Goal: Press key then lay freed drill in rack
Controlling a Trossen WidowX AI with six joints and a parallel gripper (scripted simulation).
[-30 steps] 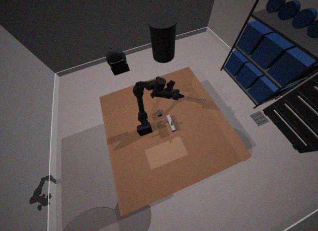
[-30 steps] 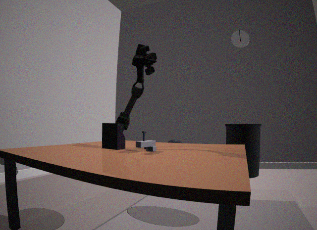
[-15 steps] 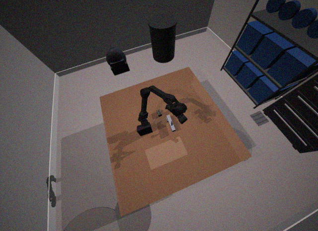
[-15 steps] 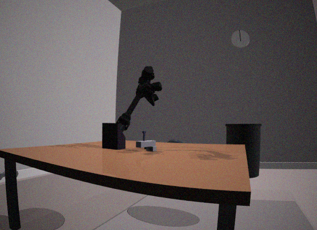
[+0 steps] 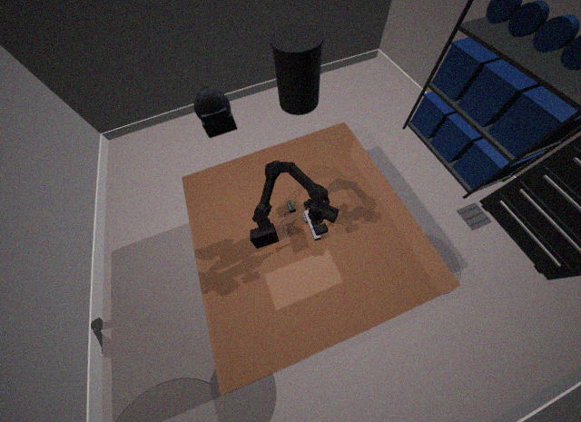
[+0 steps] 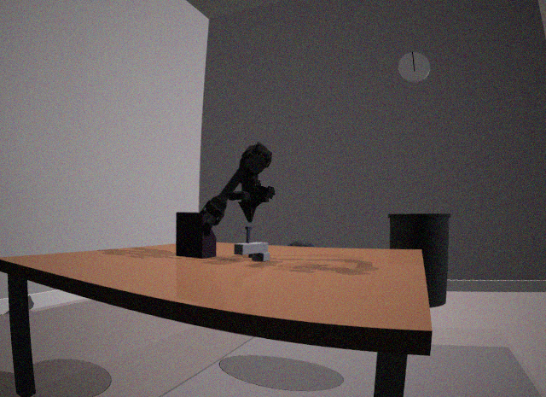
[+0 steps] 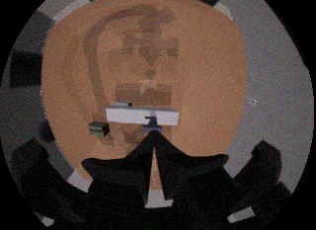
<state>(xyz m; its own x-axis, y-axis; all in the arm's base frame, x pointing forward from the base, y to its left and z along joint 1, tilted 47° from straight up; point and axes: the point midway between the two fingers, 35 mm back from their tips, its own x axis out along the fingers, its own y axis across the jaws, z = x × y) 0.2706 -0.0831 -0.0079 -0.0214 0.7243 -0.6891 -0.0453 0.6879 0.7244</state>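
My gripper tip is now 10 mm past the thin dark pin and 50 mm above it. The rest, counted from my gripper tip: drill (10 mm behind, 50 mm to the left, 90 mm below); then greenish rack (90 mm behind, 200 mm to the left, 130 mm below); then light grey block (10 mm behind, 30 mm to the left, 100 mm below).
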